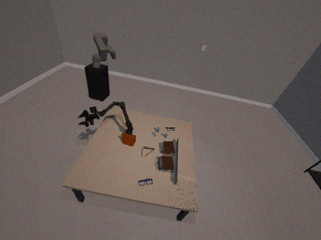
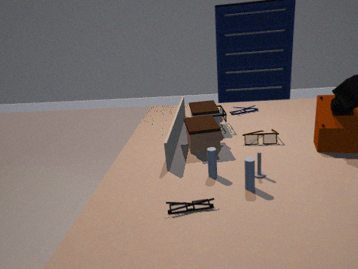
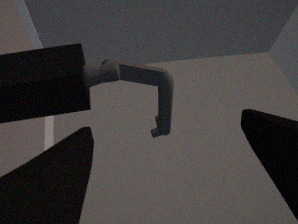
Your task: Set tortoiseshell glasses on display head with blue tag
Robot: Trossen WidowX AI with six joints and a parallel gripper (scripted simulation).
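My gripper tip is 740 mm short of the thin post, 470 mm to the right of it and 360 mm above it. From my gripper tip the other things lie so: grey upright panel: 1090 mm ahead, 330 mm below, 160 mm to the left; then brown-topped display head: 930 mm ahead, 330 mm below, 250 mm to the left.
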